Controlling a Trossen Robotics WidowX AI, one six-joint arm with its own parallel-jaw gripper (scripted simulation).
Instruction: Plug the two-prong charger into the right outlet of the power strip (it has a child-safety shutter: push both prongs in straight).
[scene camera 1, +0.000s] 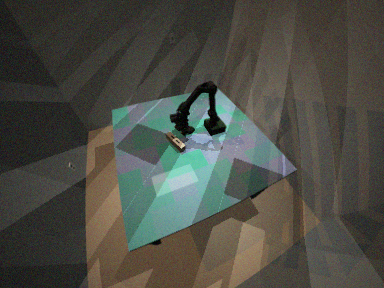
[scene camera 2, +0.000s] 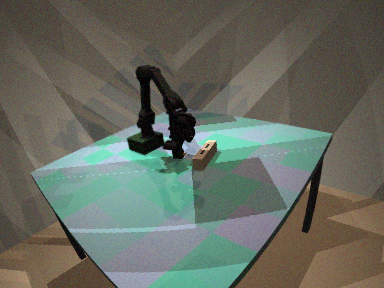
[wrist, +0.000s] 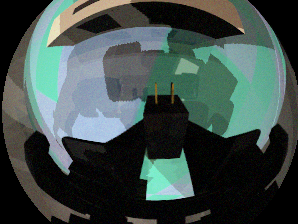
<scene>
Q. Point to my gripper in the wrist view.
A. At 163, 121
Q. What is my gripper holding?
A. A dark two-prong charger.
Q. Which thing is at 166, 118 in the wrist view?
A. A dark two-prong charger.
</scene>
